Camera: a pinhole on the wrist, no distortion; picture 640 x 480 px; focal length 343.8 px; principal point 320.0 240.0 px. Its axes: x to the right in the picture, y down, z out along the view. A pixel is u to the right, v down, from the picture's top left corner.
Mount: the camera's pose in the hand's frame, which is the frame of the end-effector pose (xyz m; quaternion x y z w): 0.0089 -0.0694 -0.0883 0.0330 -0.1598 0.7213 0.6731
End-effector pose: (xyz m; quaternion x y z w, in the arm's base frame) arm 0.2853 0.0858 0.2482 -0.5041 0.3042 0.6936 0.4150
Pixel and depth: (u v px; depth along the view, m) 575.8 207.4 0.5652
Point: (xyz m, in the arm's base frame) -0.1177 0.4579 0.4911
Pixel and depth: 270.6 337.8 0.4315
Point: 0.4091 0.3931 0.5031
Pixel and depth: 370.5 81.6 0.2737
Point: 0.2703 0.3277 0.2315
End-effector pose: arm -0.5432 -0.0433 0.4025 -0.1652 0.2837 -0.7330 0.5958
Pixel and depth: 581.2 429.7 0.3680
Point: -0.2366 0.1490 0.6064
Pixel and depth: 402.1 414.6 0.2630
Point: -0.4822 0.1009 0.5919
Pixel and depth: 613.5 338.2 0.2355
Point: -0.3709 0.0224 0.5164
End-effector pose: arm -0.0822 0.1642 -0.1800 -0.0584 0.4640 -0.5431 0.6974
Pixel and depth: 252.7 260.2 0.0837
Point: -0.1684 0.1334 -0.1197
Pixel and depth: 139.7 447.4 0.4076
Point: -0.2168 0.1495 0.3268
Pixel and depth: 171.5 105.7 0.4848
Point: -0.1139 -0.2514 0.1716
